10 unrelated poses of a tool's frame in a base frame.
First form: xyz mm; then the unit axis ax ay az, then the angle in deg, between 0 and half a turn.
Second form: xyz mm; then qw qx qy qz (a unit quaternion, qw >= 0). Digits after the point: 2 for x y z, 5 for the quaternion.
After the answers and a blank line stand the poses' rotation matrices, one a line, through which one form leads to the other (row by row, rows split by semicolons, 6 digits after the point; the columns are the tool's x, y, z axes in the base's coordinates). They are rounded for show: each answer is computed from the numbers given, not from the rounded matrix.
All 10 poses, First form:
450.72 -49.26 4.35 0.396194 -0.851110 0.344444 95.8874
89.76 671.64 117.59 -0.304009 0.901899 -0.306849 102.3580
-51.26 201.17 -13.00 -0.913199 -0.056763 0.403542 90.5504
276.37 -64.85 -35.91 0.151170 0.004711 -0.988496 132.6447
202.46 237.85 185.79 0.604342 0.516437 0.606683 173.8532
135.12 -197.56 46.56 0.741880 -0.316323 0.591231 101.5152
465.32 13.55 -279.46 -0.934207 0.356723 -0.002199 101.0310
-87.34 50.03 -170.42 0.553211 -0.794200 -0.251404 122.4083
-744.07 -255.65 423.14 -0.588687 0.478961 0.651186 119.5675
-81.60 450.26 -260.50 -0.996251 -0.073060 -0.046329 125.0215
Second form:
450.72 -49.26 4.35 0.66986 0.29417 -0.63194 0.25575
89.76 671.64 117.59 0.62689 -0.23686 0.70268 -0.23907
-51.26 201.17 -13.00 0.70370 -0.64882 -0.04033 0.28671
276.37 -64.85 -35.91 0.40159 0.13844 0.00431 -0.90528
202.46 237.85 185.79 0.05362 0.60347 0.51569 0.60581
135.12 -197.56 46.56 0.63260 0.57457 -0.24498 0.45789
465.32 13.55 -279.46 0.63587 -0.72102 0.27532 -0.00170
-87.34 50.03 -170.42 0.48169 0.48480 -0.69599 -0.22032
-744.07 -255.65 423.14 0.50327 -0.50870 0.41389 0.56271
-81.60 450.26 -260.50 0.46158 -0.88377 -0.06481 -0.04110

0.070497 -0.714420 -0.696156; -0.029166 0.696118 -0.717335; 0.997086 0.070874 0.028237
-0.101818 -0.033127 0.994251; -0.632606 0.773491 -0.039011; -0.767752 -0.632941 -0.099712
0.832337 -0.351189 -0.428814; 0.455857 -0.006353 0.890030; -0.315294 -0.936283 0.154804
-0.639116 0.728302 -0.247198; -0.725913 -0.677413 -0.119008; -0.254128 0.103384 0.961629
-0.265893 0.557453 0.786478; 0.687376 -0.462370 0.560115; 0.675882 0.689536 -0.260239
0.460630 -0.860852 0.216228; 0.297809 -0.079593 -0.951301; 0.836140 0.502593 0.219707
0.848394 -0.394860 0.352580; -0.399177 -0.039740 0.916012; -0.347685 -0.917881 -0.191334
-0.065884 -0.462587 -0.884123; -0.887083 0.432856 -0.160373; 0.456885 0.773724 -0.438871
0.024110 -0.987476 -0.155918; 0.145295 -0.150846 0.977821; -0.989095 -0.046229 0.139839
0.988221 0.152497 0.012812; 0.076616 -0.565483 0.821194; 0.132475 -0.810539 -0.570506

